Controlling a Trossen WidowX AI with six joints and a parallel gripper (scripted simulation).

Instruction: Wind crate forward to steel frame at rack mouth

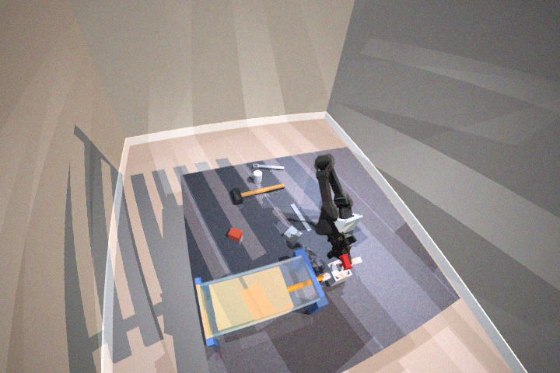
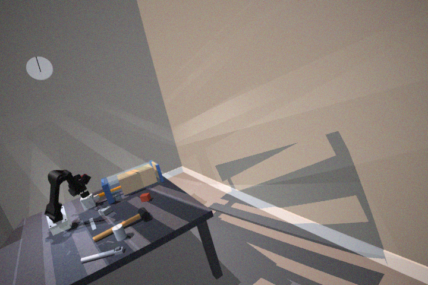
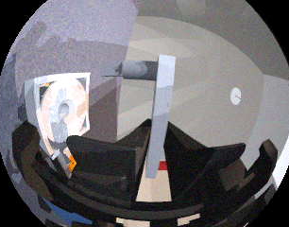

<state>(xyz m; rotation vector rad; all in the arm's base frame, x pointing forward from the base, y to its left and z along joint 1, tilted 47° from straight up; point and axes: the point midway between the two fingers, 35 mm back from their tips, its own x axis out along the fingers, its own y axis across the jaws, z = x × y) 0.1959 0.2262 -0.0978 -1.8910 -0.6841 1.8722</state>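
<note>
My gripper tip is 50 mm short of the red knob, 10 mm to the left of it and 40 mm below it. Round my gripper tip: blue frame 160 mm ahead, 30 mm to the right, 90 mm below; winch handle 10 mm ahead, 10 mm to the right, 10 mm above; winch 10 mm behind, 30 mm to the right, 160 mm below.
</note>
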